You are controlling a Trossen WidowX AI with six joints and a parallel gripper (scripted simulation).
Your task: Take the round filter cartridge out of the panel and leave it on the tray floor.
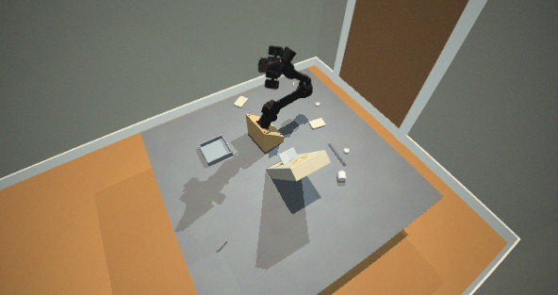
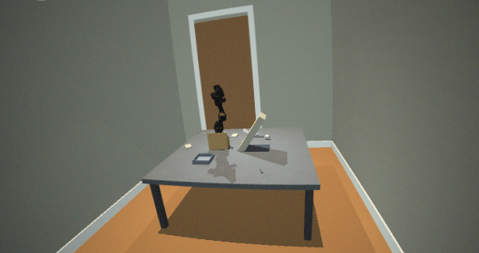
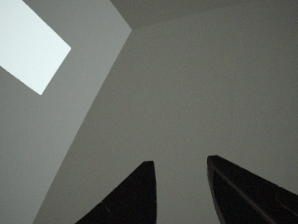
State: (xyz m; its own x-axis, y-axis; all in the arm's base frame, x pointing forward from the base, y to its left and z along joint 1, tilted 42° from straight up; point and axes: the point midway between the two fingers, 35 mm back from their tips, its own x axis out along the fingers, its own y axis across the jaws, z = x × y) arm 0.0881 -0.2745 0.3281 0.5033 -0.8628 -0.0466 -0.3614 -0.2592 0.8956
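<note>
The filter cartridge lies 29 cm ahead of my gripper tip, 2 cm to the right of it and 35 cm below it. Round my gripper tip: blue-grey tray (16 cm behind, 28 cm to the right, 57 cm below); then cream service panel (25 cm ahead, 1 cm to the right, 42 cm below).
</note>
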